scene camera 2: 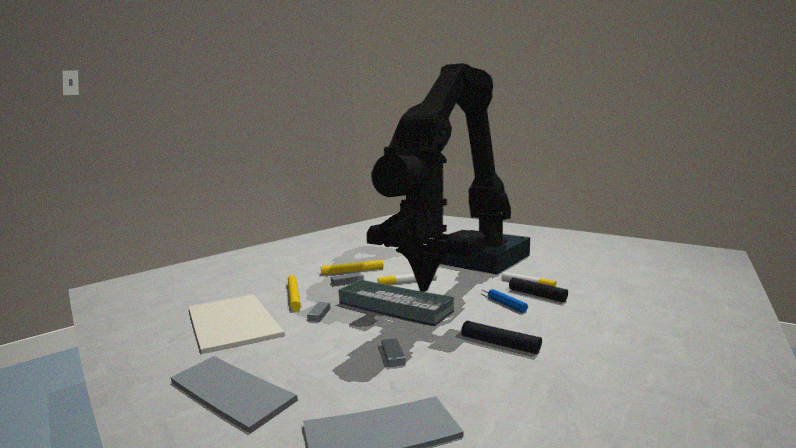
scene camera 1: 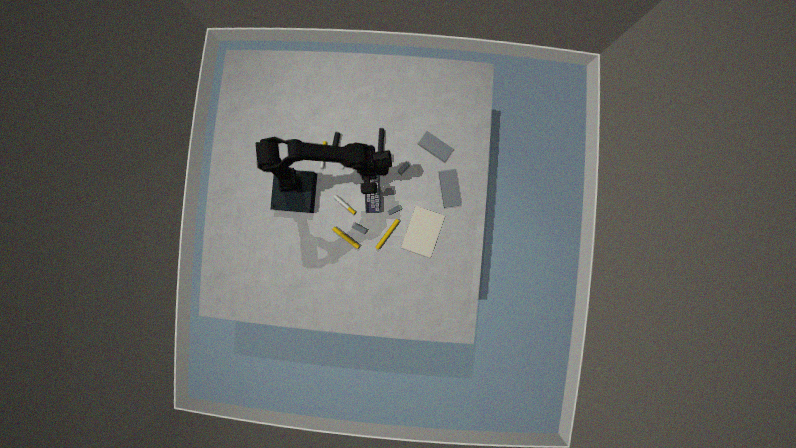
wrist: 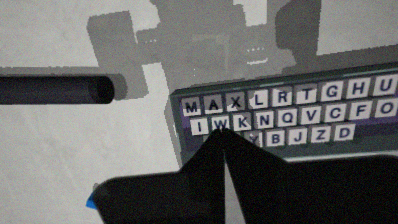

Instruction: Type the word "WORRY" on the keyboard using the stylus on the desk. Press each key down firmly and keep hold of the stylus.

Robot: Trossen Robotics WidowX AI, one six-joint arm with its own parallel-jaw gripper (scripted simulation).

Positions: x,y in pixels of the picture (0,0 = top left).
Labels:
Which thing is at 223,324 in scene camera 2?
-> A cream notepad.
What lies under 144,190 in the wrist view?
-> My gripper.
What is my gripper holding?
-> Nothing.

